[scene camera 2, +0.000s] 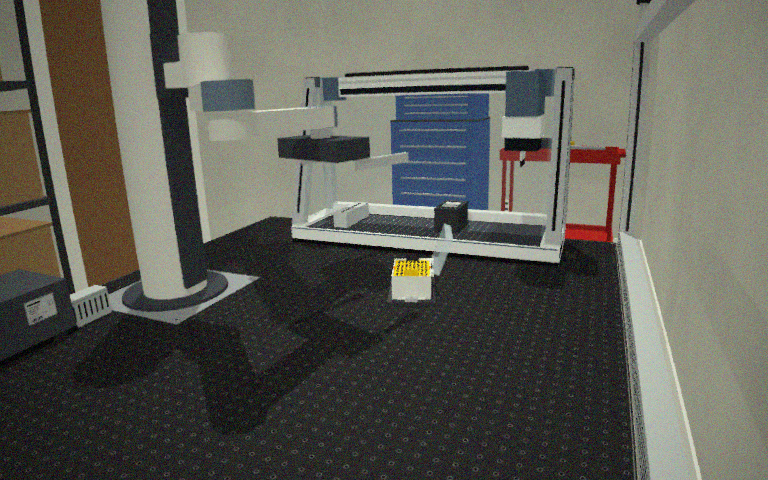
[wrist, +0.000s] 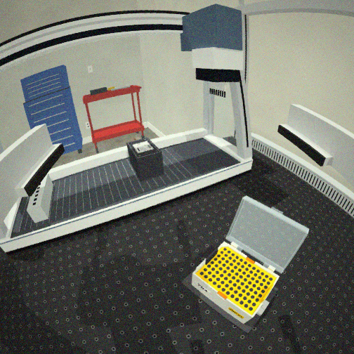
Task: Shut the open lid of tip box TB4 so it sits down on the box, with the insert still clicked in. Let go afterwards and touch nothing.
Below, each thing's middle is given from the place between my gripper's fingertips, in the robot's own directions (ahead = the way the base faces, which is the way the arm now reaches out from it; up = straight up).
Scene:
Now: hand 150 mm short of the clear lid (wrist: 263,232), 10 mm to the left of it and 200 mm above it. The rest, counted from my hand: hanging head (scene camera 2: 512,127) (280 mm ahead, 310 mm to the left, 40 mm above); yellow perforated insert (wrist: 244,283) (90 mm ahead, 30 mm to the right, 240 mm below).

